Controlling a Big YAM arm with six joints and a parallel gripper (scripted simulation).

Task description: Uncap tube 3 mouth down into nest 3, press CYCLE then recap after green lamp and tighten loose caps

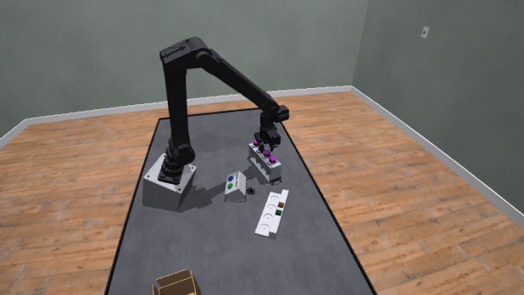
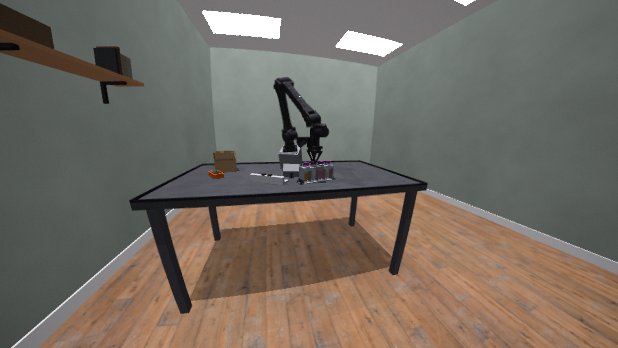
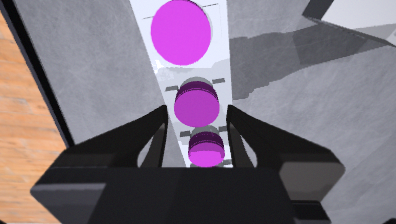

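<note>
The cap is 1 cm below my hand. From my hand the other things lie so: blue key (17 cm behind, 11 cm to the right, 6 cm below); then key housing (16 cm behind, 13 cm to the right, 7 cm below); then green key (17 cm behind, 16 cm to the right, 6 cm below).
</note>
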